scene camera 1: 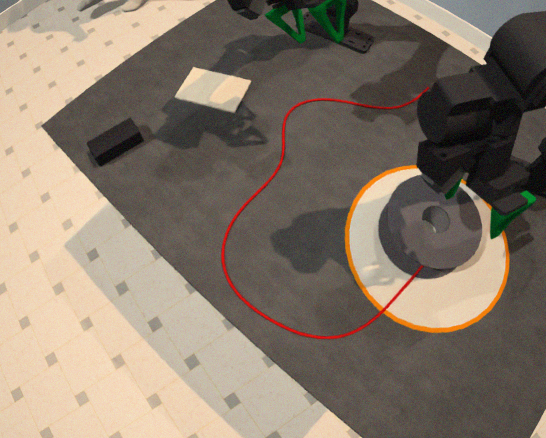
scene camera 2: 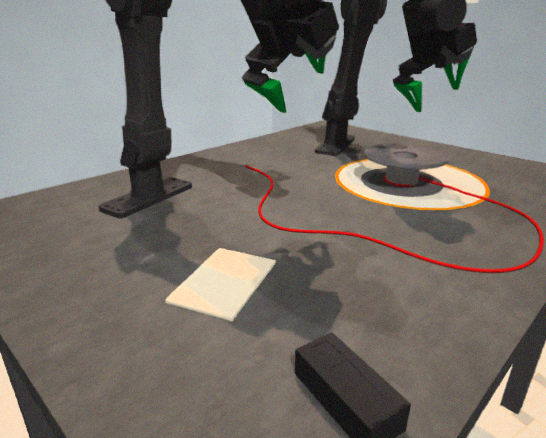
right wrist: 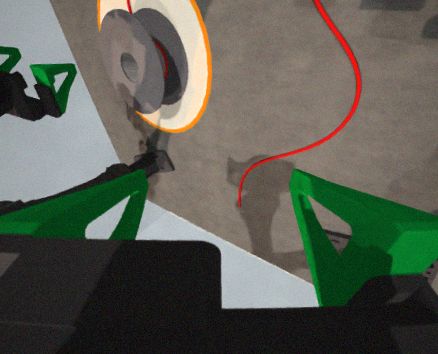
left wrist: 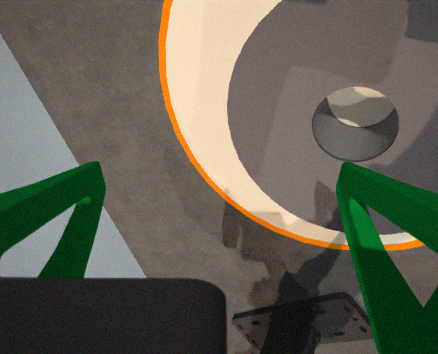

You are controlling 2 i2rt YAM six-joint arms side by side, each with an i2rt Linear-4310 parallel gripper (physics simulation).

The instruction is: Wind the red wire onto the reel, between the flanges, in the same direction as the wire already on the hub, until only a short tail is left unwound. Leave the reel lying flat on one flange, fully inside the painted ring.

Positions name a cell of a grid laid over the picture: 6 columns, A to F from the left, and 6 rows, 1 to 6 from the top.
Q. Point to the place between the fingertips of my right gripper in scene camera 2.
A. D2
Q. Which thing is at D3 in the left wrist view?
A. A grey reel.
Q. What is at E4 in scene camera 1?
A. A grey reel.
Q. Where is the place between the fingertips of my left gripper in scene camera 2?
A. E2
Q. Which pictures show the cream rectangular plate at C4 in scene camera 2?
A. Scene camera 1 and scene camera 2 only.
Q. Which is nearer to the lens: the grey reel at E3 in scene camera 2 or the cream rectangular plate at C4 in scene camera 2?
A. The cream rectangular plate.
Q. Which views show my left gripper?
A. Scene camera 1, scene camera 2, the right wrist view and the left wrist view: all of them.
